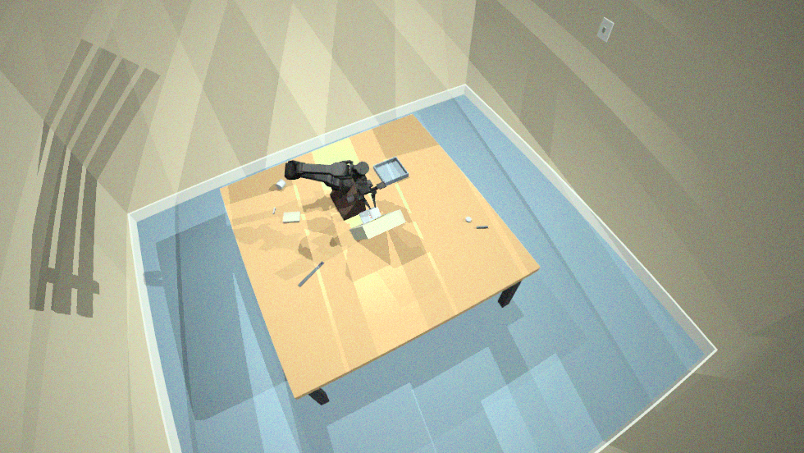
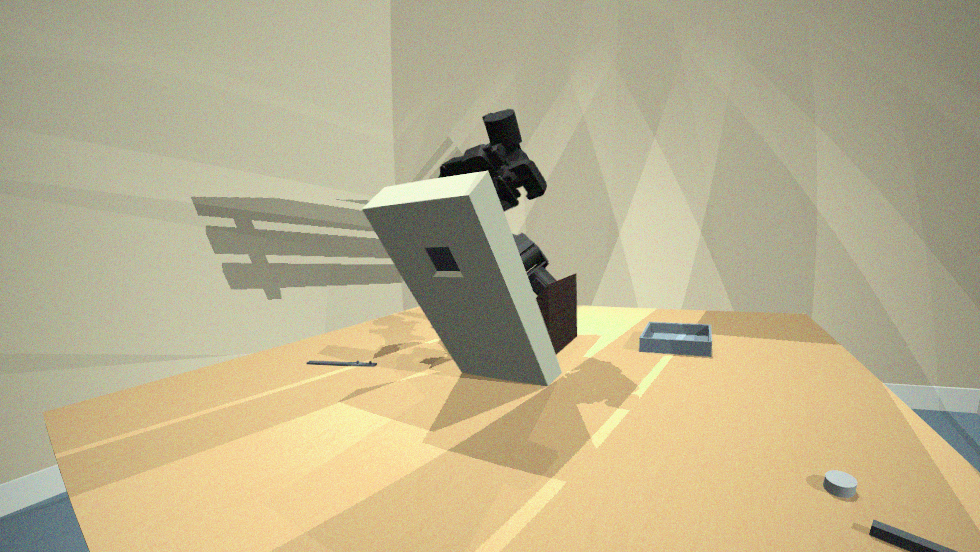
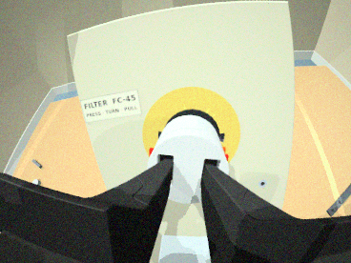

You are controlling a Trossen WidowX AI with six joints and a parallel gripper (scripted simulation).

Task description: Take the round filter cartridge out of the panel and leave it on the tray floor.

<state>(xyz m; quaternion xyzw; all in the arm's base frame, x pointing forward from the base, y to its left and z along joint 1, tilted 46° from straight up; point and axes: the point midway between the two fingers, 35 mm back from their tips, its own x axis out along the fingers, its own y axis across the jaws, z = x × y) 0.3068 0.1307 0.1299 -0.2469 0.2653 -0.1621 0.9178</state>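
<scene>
Now: gripper tip 10 cm above the grey service panel. The rest, counted from my gripper tip: blue-grey tray 39 cm behind, 29 cm to the left, 28 cm below; then white round filter cartridge 1 cm ahead, 1 cm below; then short dark bar 19 cm ahead, 52 cm to the left, 28 cm below.
</scene>
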